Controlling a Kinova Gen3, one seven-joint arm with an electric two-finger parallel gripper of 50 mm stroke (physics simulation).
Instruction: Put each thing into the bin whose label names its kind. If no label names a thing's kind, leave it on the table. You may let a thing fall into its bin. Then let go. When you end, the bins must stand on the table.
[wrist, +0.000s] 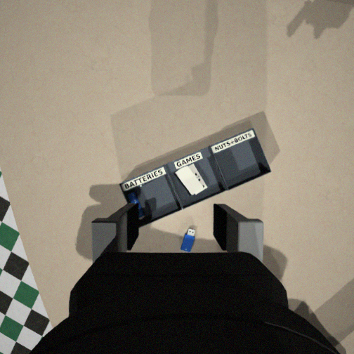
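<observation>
Three dark joined bins stand at the centre of the wrist view: the batteries bin (159, 195), the games bin (211, 178) and the nuts+bolts bin (246, 159). A blue battery (134, 200) lies at the left side of the batteries bin, partly in shadow. White dominoes (191, 180) lie in the games bin. No thing shows in the nuts+bolts bin. A blue USB stick (188, 240) with a metal plug lies on the table below the bins. My gripper (175, 219) is open and empty, high above the table; the stick shows between its fingers, far below them.
A green, black and white checkered surface (16, 265) lies at the lower left on the tan table (55, 100). Shadows of the arm and gripper fall across the table at the top, the left and the lower right.
</observation>
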